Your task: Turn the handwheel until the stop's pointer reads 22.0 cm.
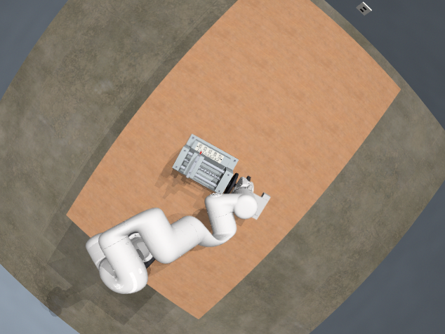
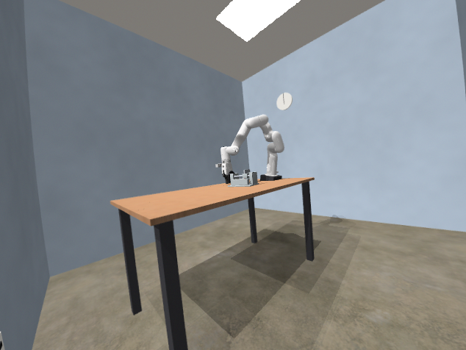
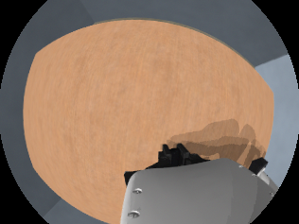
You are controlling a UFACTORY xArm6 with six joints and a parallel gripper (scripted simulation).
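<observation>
Right now my hand is 2 cm to the right of the handwheel, 1 cm below it and 1 cm past it.
</observation>
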